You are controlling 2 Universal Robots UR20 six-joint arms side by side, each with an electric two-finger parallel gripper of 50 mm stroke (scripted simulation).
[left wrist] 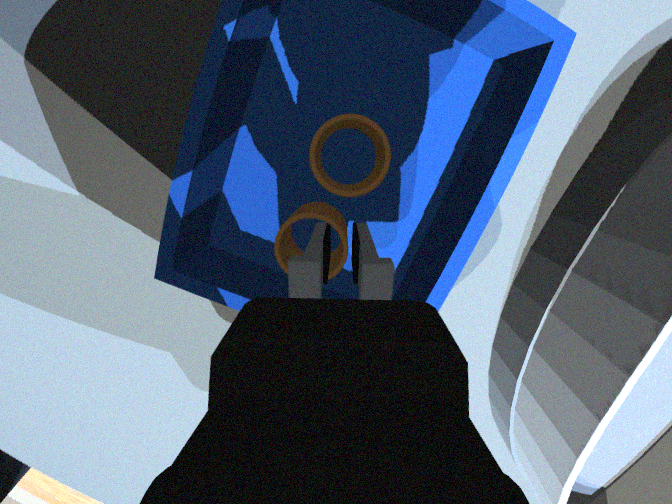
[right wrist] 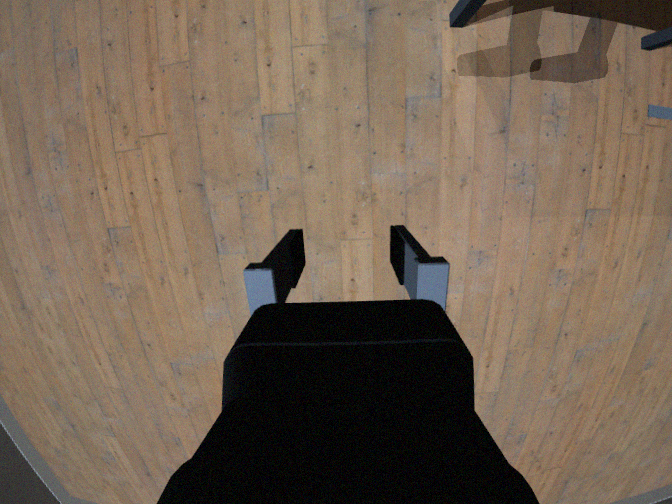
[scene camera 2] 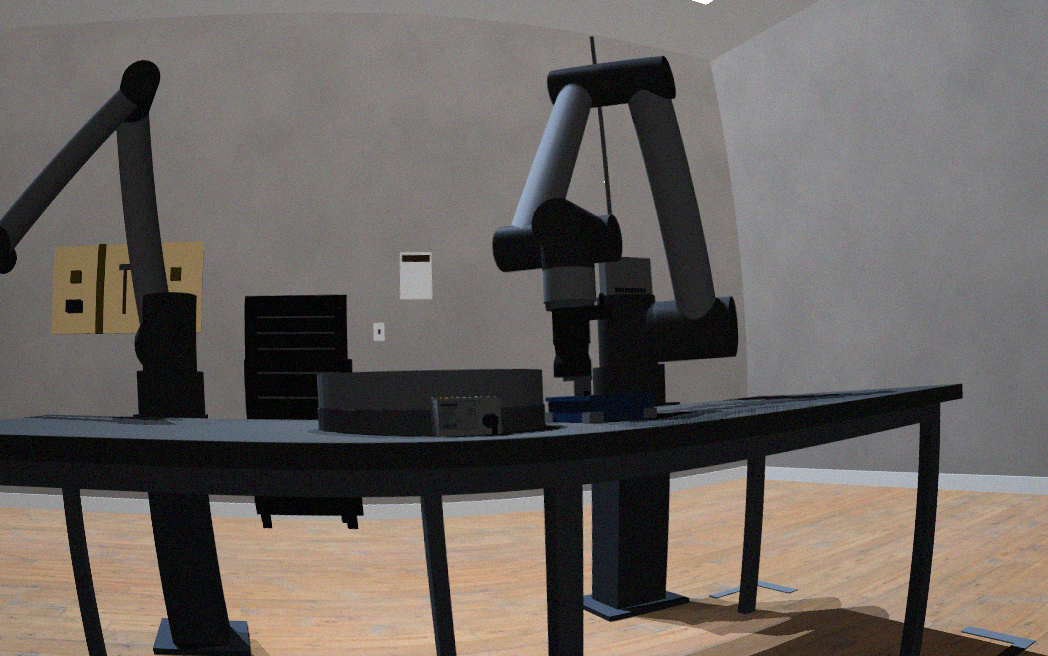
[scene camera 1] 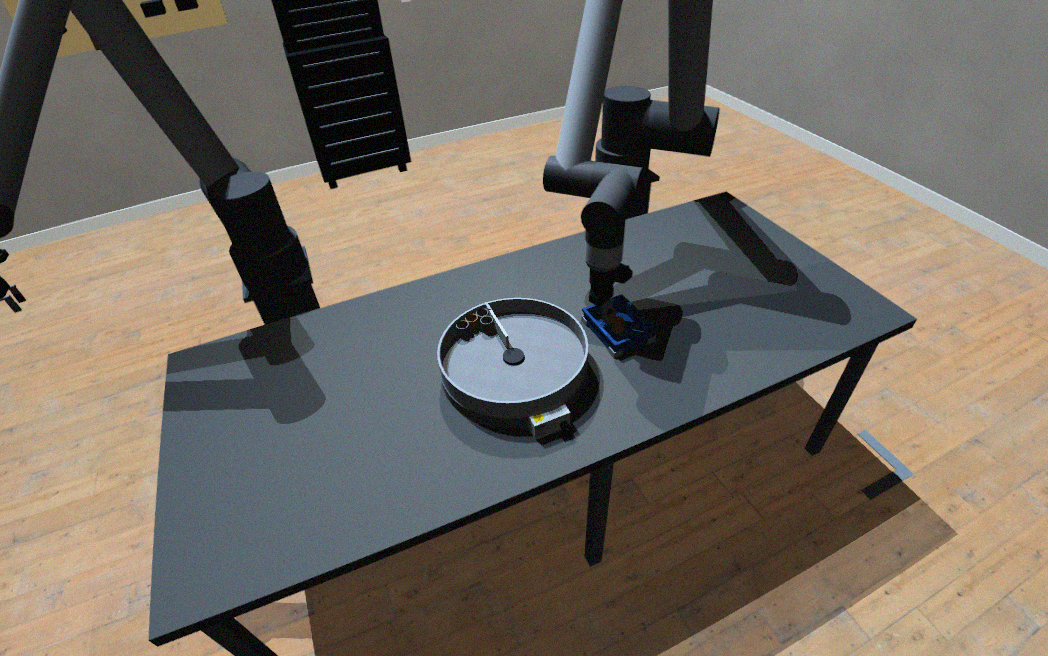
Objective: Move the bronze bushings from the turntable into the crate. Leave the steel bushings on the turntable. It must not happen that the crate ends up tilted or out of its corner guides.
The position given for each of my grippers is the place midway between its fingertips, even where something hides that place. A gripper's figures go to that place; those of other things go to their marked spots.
Scene:
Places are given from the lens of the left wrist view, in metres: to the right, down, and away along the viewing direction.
my left gripper [left wrist: 341,241]: 0.00, -0.01, 0.16
blue crate [left wrist: 459,96]: 0.07, -0.09, 0.15
bronze bushing [left wrist: 382,147]: 0.02, -0.05, 0.13
The marked spots on the bronze bushing and the blue crate are 0.07 m apart.

